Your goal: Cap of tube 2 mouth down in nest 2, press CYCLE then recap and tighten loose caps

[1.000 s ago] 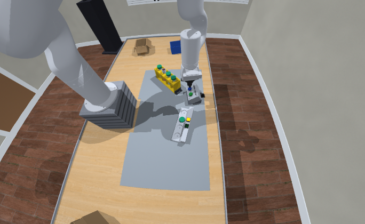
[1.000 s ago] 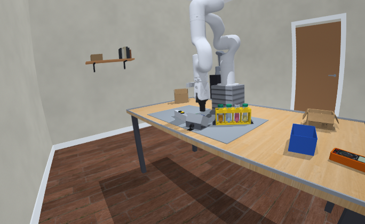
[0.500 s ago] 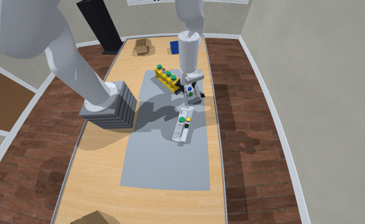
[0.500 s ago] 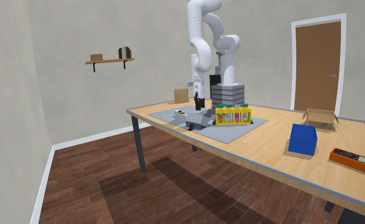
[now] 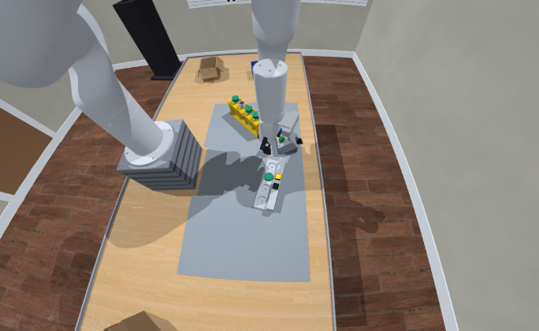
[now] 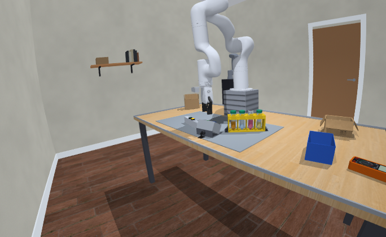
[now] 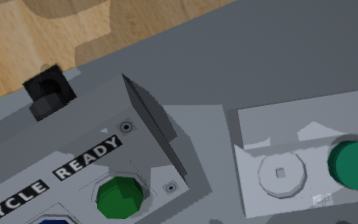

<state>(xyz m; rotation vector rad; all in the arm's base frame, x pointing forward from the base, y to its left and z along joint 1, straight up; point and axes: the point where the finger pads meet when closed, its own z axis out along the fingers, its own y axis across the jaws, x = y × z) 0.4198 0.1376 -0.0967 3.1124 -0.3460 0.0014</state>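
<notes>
The green cap is 10 mm ahead of my hand, 100 mm to the right of it and 100 mm below it. The rest, counted from my hand: green key 30 mm ahead, 60 mm to the left, 50 mm below; key housing 40 mm ahead, 80 mm to the left, 60 mm below; blue key 20 mm ahead, 100 mm to the left, 50 mm below.
</notes>
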